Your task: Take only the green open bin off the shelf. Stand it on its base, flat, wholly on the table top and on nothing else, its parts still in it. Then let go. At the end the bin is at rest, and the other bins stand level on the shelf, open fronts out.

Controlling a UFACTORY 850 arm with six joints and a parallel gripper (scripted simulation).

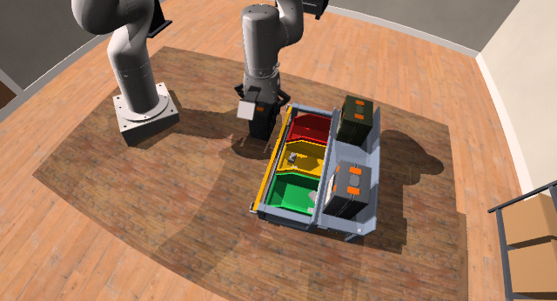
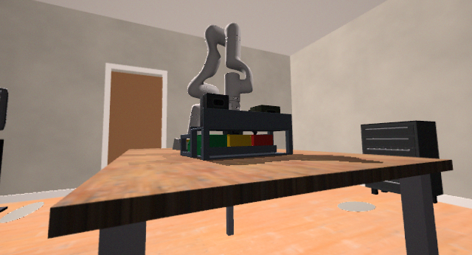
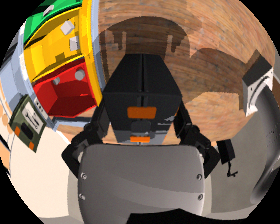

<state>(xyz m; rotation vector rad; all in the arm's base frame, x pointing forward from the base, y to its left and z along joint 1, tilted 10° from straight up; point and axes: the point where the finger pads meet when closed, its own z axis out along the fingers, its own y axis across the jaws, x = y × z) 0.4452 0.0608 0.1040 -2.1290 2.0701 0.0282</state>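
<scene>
The yellow bar lies 110 mm to the right of my hand, 80 mm ahead of it and 50 mm below it. The rest, counted from my hand: red bin 180 mm ahead, 60 mm below, 10 mm to the left; yellow bin 180 mm ahead, 110 mm to the right, 60 mm below; green bin 220 mm to the right, 190 mm ahead, 60 mm below.
</scene>
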